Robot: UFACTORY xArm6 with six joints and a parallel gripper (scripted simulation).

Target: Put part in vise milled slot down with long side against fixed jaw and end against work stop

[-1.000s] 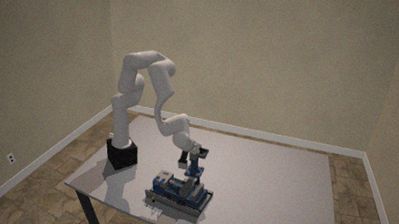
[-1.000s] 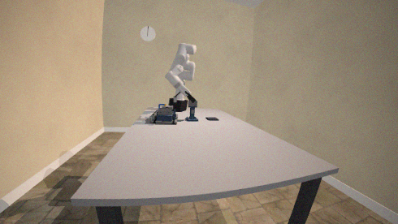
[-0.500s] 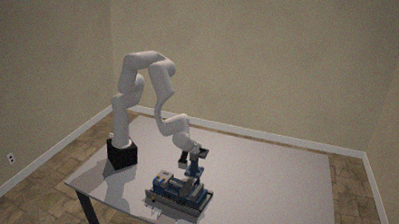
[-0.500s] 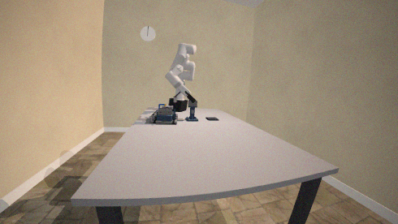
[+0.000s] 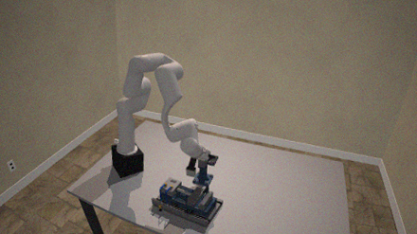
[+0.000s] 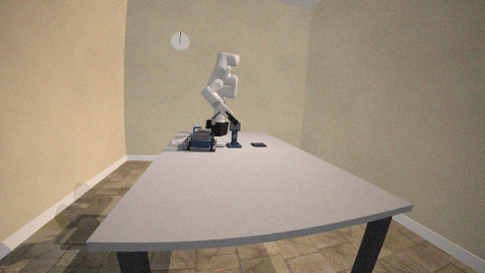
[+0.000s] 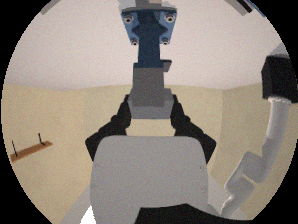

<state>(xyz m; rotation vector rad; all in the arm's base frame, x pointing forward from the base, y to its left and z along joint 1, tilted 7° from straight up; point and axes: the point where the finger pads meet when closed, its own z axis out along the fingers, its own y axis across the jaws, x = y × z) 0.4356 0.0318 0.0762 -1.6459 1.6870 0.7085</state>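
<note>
The part lies 1 cm to the left of my hand and 1 cm below it. Round my hand: vise: 20 cm to the right, 12 cm below, 1 cm behind; then dark infeed plate: 19 cm to the left, 16 cm below, 2 cm behind.
</note>
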